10 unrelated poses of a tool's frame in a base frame.
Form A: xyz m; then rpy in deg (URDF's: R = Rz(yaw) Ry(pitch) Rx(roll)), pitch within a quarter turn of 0, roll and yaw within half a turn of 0.
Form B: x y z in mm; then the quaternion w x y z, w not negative. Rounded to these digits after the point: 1 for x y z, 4 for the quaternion.
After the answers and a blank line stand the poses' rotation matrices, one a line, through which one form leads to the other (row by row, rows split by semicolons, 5 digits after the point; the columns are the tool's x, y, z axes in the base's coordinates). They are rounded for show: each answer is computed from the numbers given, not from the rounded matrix.
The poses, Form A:
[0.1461 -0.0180 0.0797 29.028 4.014 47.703]
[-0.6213 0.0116 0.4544 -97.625 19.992 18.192]
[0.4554 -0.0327 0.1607 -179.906 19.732 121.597]
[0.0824 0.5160 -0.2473 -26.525 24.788 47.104]
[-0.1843 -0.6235 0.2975 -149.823 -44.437 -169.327]
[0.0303 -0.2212 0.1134 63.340 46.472 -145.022]
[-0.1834 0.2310 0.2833 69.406 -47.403 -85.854]
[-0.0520 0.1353 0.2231 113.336 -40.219 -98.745]
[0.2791 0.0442 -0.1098 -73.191 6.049 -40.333]
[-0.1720 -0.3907 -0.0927 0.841 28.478 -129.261]
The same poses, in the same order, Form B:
[146.1 -18.0 79.7 0.8884 0.2154 0.1323 0.3832]
[-621.3 11.6 454.4 0.6197 -0.7499 -0.0043 0.2315]
[455.4 -32.7 160.7 0.1492 0.4808 0.8599 -0.0843]
[82.4 516.0 -247.3 0.8518 -0.2889 0.1020 0.4250]
[-184.3 -623.5 297.5 0.3411 0.1811 -0.8808 0.2739]
[30.3 -221.2 113.4 0.0375 0.4652 -0.3592 -0.8082]
[-183.4 231.0 283.3 0.7071 0.1566 -0.5970 -0.3451]
[-52.0 135.3 223.1 0.5540 0.3675 -0.7185 -0.2046]
[279.1 44.2 -109.8 0.7634 -0.5442 0.2450 -0.2469]
[-172.0 -390.7 -92.7 0.4136 0.2253 0.0990 -0.8766]

0.67132 -0.62389 0.40010; 0.73785 0.61356 -0.28128; -0.07000 0.48405 0.87224
0.89277 -0.28050 -0.35254; 0.29339 -0.23185 0.92745; -0.34189 -0.93143 -0.12469
-0.49318 0.85204 0.17550; 0.80174 0.52347 -0.28843; -0.33762 -0.00154 -0.94128
0.61796 -0.78292 -0.07183; 0.66509 0.47185 0.57880; -0.41926 -0.40544 0.81230
-0.70167 -0.50595 -0.50167; -0.13224 0.78434 -0.60607; 0.70012 -0.35892 -0.61725
-0.56431 -0.27370 -0.77887; -0.39481 -0.73910 0.54577; -0.72504 0.61549 0.30902
0.04893 0.30100 -0.95237; -0.67507 0.71272 0.19057; 0.73613 0.63359 0.23807
-0.11609 -0.30138 -0.94641; -0.75471 0.64622 -0.11321; 0.64571 0.70112 -0.30247
0.75805 0.11027 0.64281; -0.64363 0.28573 0.71000; -0.10538 -0.95194 0.28757
-0.55628 0.76976 -0.31309; -0.68058 -0.63820 -0.35986; -0.47682 0.01290 0.87891

